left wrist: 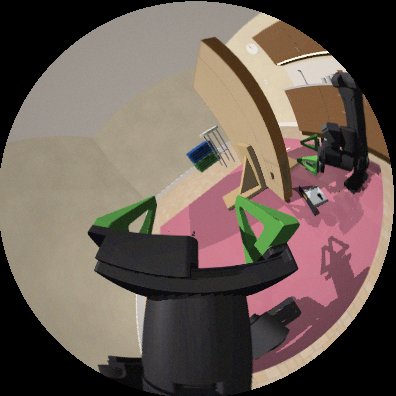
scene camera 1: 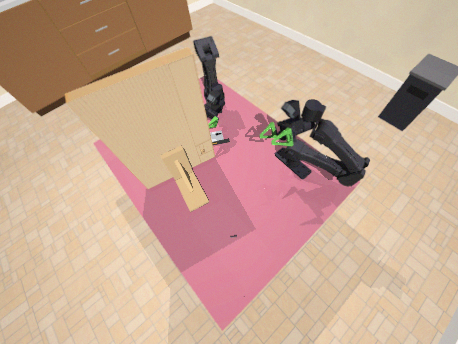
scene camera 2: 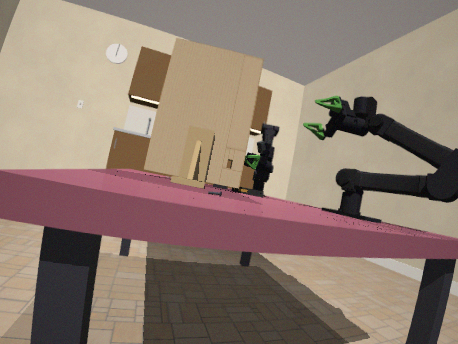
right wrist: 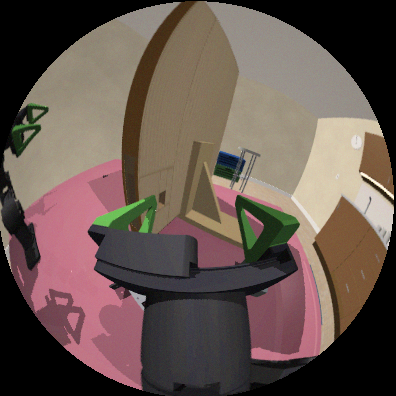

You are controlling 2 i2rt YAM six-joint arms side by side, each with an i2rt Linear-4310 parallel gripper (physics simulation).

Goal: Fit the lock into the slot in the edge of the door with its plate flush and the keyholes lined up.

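Pixels of known places: left gripper, fingertip midpoint: (left wrist: 195,199) (scene camera 1: 265,139) (scene camera 2: 309,113); right gripper, fingertip midpoint: (left wrist: 298,150) (right wrist: 195,198); left arm's base, origin of the base link: (left wrist: 261,325) (scene camera 1: 292,163) (scene camera 2: 348,216).
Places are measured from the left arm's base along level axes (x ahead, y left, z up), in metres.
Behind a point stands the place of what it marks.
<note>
The pale wooden door (scene camera 1: 135,110) @(x 0.514, y -0.330, z 0.473 m) (scene camera 2: 210,95) @(x 0.469, y -0.322, z 0.363 m) (left wrist: 225,95) @(x 0.406, y -0.311, z 0.415 m) (right wrist: 180,100) @(x 0.344, y -0.344, z 0.285 m) stands upright, with a keyhole opening (scene camera 1: 203,151) @(x 0.334, y -0.308, z 0.091 m) (scene camera 2: 229,163) (left wrist: 272,175) @(x 0.348, y -0.308, z 0.101 m) (right wrist: 162,197) @(x 0.343, y -0.339, z 0.104 m) low near its edge. A darker patch shows on that edge in the right wrist view; the slot itself is unclear. The silver lock (scene camera 1: 216,136) @(x 0.199, y -0.391, z 0.020 m) (left wrist: 316,195) @(x 0.191, y -0.392, z 0.020 m) lies on the pink table beside the edge, its dark plate along one side. My left gripper (scene camera 1: 267,137) @(x 0.182, y -0.053, z 0.302 m) (scene camera 2: 310,113) @(x 0.182, y -0.053, z 0.302 m) (left wrist: 195,199) @(x 0.182, y -0.053, z 0.302 m) (right wrist: 44,116) is open and empty, raised away from both. My right gripper (scene camera 2: 250,160) (left wrist: 298,150) @(x 0.281, y -0.414, z 0.165 m) (right wrist: 195,198) @(x 0.281, y -0.414, z 0.165 m) is open and empty, above the table near the lock.
A wooden foot with a triangular brace (scene camera 1: 197,201) @(x 0.504, y -0.141, z 0.018 m) (scene camera 2: 187,181) @(x 0.510, y -0.118, z 0.012 m) (left wrist: 231,201) @(x 0.478, y -0.144, z 0.018 m) (right wrist: 225,229) @(x 0.415, y -0.497, z 0.018 m) supports the door and juts from its face. A small dark object (scene camera 1: 233,236) @(x 0.474, y 0.091, z 0.006 m) (scene camera 2: 215,193) @(x 0.473, y 0.095, z 0.004 m) (left wrist: 193,233) @(x 0.469, y 0.094, z 0.005 m) (right wrist: 105,176) @(x 0.470, y 0.092, z 0.004 m) lies on the pink table (scene camera 1: 225,300) @(x 0.655, y 0.261, z 0.000 m) (scene camera 2: 200,225) @(x 0.540, y 0.323, z -0.018 m).
</note>
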